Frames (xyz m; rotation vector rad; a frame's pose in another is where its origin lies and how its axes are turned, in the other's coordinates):
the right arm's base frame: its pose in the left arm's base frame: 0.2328 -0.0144 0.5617 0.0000 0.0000 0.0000
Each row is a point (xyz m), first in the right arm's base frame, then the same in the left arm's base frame.
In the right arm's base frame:
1: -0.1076 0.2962 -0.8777
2: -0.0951 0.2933 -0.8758
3: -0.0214 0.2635 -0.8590
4: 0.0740 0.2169 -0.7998
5: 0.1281 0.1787 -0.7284
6: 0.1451 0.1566 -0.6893
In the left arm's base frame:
1: 0.1252 0.2818 -0.3160
2: 0.1377 0.2789 -0.3141
3: 0.2114 0.2491 -0.2973
4: 0.3068 0.2025 -0.2381
5: 0.3609 0.1643 -0.1667
6: 0.3779 0.1422 -0.1276

